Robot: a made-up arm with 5 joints.
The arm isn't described. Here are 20 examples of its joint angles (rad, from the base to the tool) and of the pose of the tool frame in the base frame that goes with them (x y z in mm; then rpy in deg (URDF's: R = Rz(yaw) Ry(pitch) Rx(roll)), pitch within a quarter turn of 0, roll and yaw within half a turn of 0).
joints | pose
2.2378 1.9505 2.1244 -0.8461 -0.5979 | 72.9 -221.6 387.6 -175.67 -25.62 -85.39
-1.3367 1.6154 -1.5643 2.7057 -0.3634 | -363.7 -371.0 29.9 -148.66 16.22 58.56
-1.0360 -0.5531 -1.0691 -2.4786 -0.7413 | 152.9 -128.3 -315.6 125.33 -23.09 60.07
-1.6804 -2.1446 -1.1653 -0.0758 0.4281 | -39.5 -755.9 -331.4 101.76 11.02 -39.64
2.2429 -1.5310 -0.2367 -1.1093 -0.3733 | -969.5 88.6 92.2 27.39 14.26 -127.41
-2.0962 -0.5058 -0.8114 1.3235 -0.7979 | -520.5 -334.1 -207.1 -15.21 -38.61 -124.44
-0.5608 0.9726 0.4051 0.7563 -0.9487 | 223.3 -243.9 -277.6 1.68 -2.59 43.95
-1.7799 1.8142 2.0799 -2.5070 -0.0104 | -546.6 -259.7 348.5 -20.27 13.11 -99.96
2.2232 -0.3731 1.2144 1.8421 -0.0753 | -469.6 109.3 97.7 -10.76 -35.68 -161.58
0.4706 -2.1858 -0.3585 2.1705 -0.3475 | 62.1 106.4 312.9 94.71 42.31 -56.00
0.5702 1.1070 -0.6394 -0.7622 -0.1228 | 647.1 -38.6 95.7 -103.62 46.15 -31.98
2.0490 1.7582 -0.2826 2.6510 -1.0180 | -195.8 213.6 422.3 -65.24 35.19 -92.49
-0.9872 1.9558 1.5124 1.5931 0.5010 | -180.9 -193.3 -133.9 76.94 69.17 118.18
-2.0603 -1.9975 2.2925 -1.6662 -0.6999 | 204.1 -202.6 105.8 -60.22 46.69 7.38
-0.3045 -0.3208 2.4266 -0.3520 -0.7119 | -413.6 55.6 -43.6 -8.60 11.92 -166.19
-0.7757 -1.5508 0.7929 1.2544 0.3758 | 70.4 -405.1 373.7 90.18 -48.18 -66.31
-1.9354 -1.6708 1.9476 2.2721 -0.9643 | -141.3 -361.8 81.4 177.07 29.85 -174.76
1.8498 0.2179 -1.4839 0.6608 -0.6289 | -63.0 401.9 505.0 -93.51 -55.19 127.66
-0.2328 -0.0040 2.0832 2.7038 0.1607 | 56.4 -168.5 -28.3 82.70 -45.18 8.91
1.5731 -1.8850 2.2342 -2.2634 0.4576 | -531.1 145.3 -83.4 156.60 -21.60 105.87
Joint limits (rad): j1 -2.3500..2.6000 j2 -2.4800..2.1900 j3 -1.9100..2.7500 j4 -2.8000..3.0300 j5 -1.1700..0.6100
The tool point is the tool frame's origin. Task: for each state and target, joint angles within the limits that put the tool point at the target. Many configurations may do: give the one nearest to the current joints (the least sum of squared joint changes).
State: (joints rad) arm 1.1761 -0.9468 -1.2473 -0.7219 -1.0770
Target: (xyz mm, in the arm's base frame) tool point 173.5 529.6 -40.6
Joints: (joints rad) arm 1.2591 -0.9925 -1.6324 -0.5770 -1.1604
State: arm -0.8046 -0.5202 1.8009 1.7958 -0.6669
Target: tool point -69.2 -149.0 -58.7
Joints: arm -1.2027 0.0812 2.1762 2.1206 -0.8677
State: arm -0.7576 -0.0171 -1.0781 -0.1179 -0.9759
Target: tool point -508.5 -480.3 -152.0
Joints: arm -1.2572 -0.0619 -1.9100 0.3787 -1.0143
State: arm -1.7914 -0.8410 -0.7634 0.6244 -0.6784
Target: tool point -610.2 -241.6 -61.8
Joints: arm -2.0702 -0.2173 -1.5087 1.1941 -0.5429
